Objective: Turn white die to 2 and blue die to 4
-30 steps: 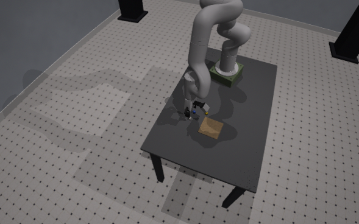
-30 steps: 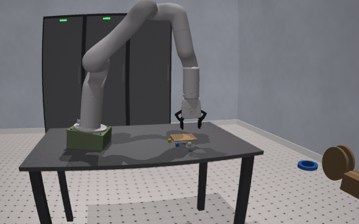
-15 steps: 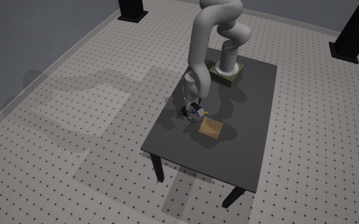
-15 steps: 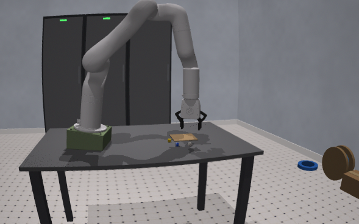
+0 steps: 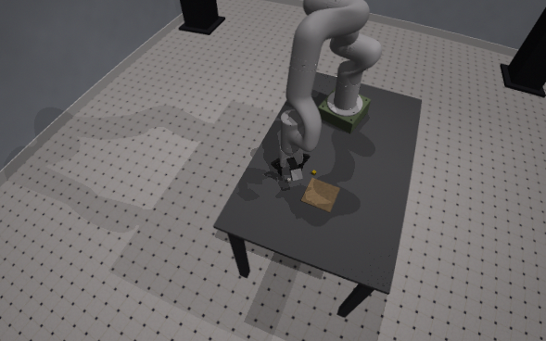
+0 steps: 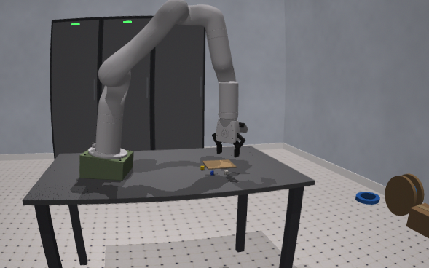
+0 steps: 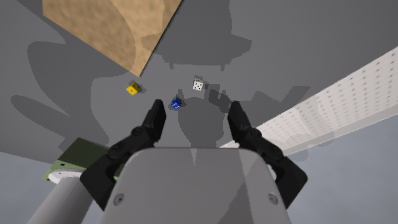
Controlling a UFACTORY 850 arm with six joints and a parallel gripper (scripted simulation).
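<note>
Now: hand 1 cm past the white die and 9 cm above it. Also, from my hand: blue die (7 cm behind, 1 cm to the left, 9 cm below); yellow die (9 cm behind, 9 cm to the left, 9 cm below); tan mat (1 cm ahead, 16 cm to the left, 9 cm below).
</note>
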